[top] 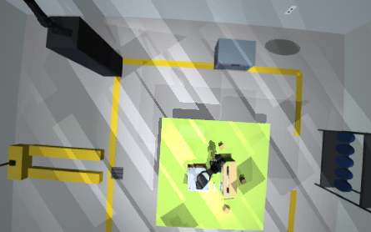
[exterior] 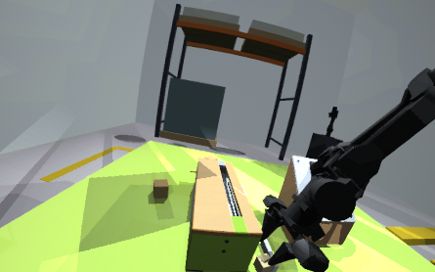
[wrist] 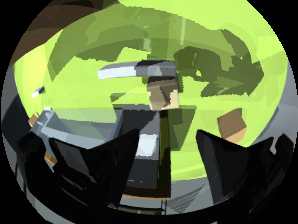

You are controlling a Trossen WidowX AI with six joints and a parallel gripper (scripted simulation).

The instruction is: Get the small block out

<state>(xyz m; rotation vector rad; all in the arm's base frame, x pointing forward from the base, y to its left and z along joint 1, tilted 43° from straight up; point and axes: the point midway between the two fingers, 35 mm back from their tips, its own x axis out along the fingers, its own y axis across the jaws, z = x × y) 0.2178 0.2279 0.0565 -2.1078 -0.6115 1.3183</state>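
Now: gripper tip 2 cm past the small tan block, 1 cm to the left of it and 5 cm above it. Round my gripper tip: tan box: 7 cm ahead, 18 cm to the right.
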